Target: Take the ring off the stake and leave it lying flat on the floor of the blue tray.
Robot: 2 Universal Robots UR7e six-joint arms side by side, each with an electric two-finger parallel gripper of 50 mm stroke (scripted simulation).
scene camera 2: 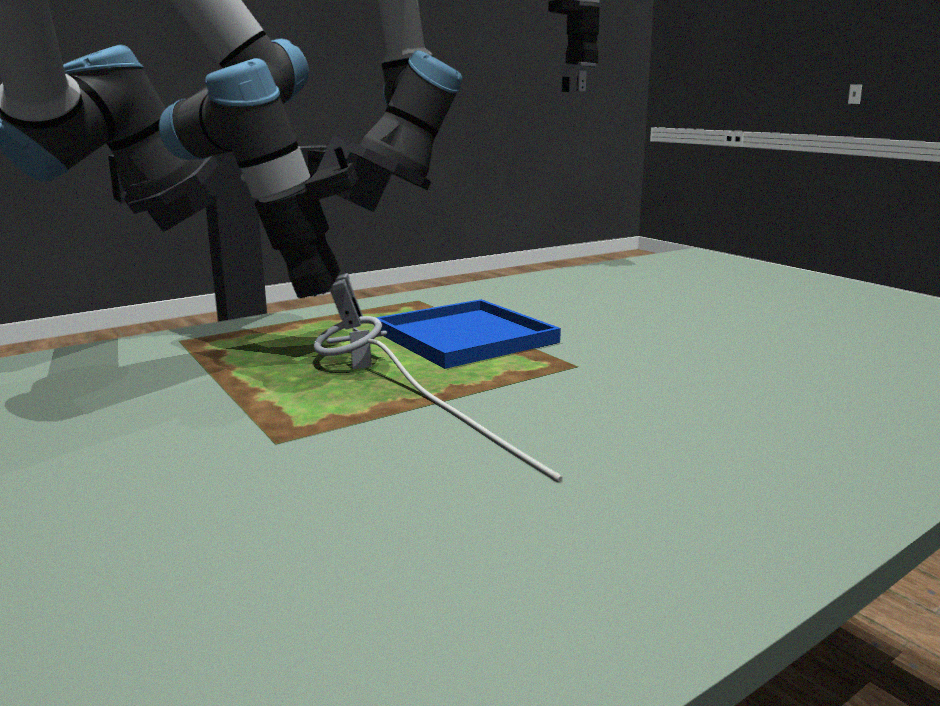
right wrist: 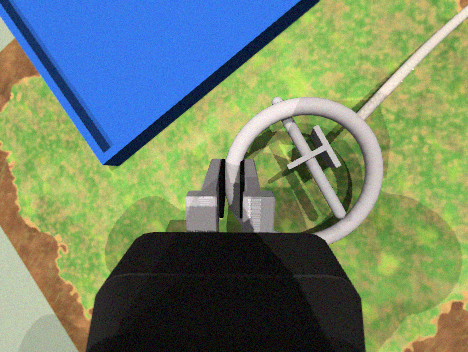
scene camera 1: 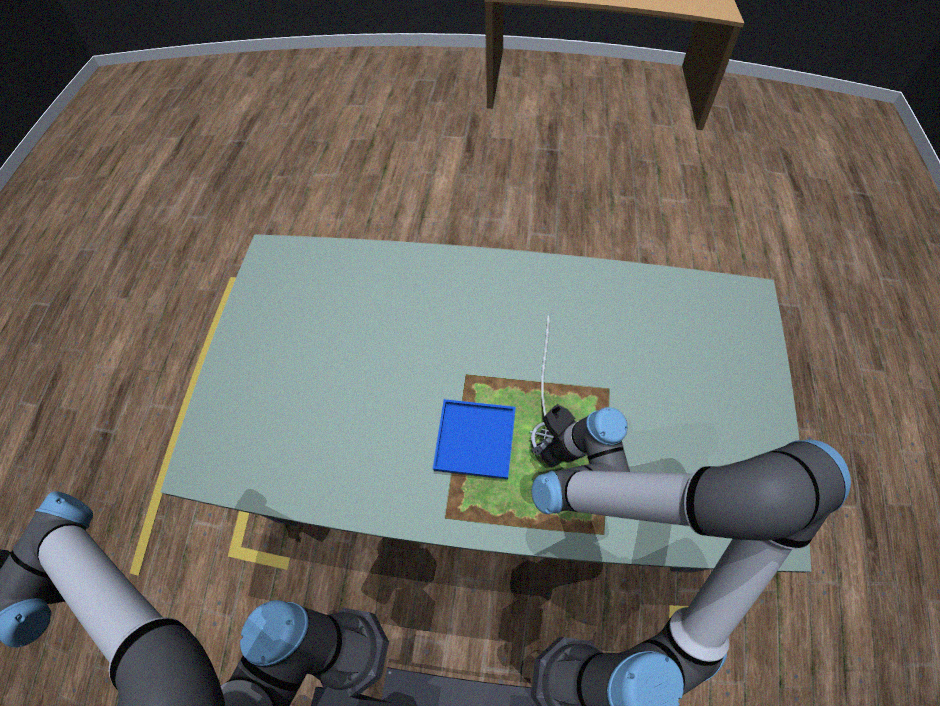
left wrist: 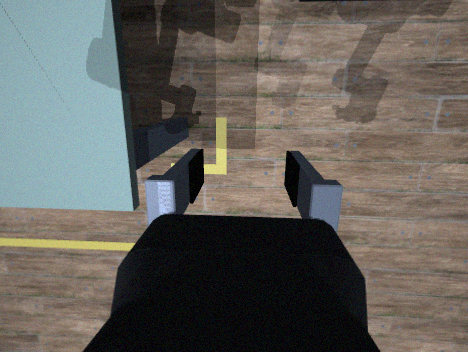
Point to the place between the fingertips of my left gripper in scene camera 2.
At 572,91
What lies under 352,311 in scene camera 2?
My right gripper.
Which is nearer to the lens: the grey ring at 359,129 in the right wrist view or the blue tray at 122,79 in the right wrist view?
The grey ring.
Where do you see a blue tray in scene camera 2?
At 452,335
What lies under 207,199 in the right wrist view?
My right gripper.
